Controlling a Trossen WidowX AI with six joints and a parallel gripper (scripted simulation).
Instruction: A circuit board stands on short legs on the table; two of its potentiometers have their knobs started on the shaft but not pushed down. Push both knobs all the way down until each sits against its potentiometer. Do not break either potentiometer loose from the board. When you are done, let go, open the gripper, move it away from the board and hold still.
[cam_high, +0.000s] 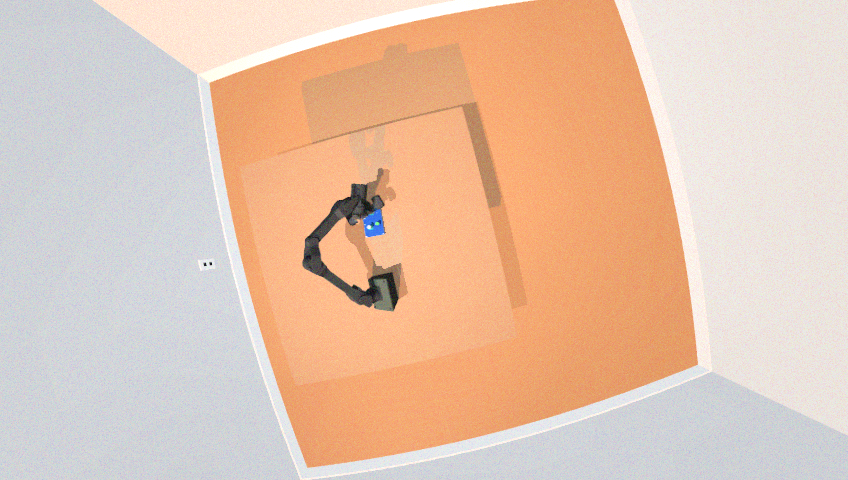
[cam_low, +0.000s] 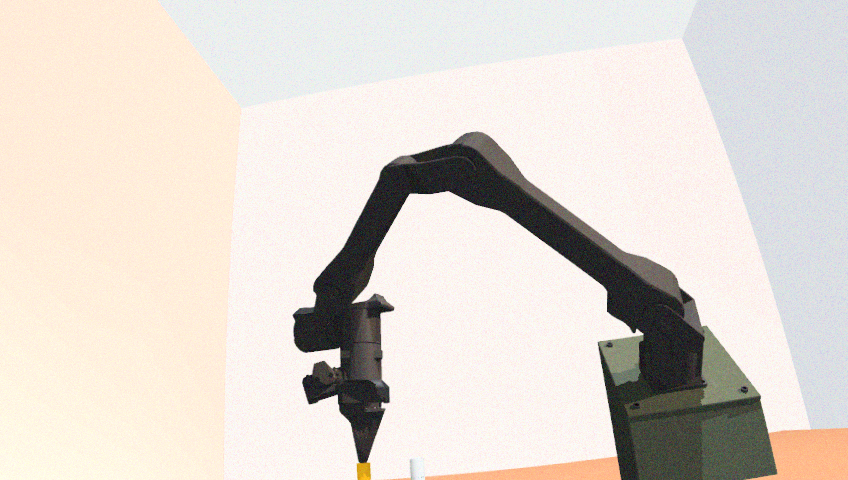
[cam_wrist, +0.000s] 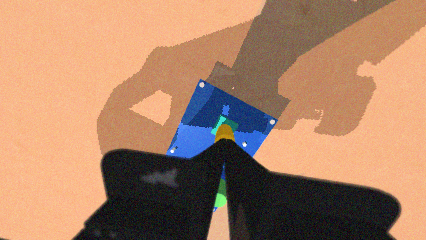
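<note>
Now: gripper tip 80 mm past the grey knob, 20 mm to the right of it and 10 mm above it.
</note>
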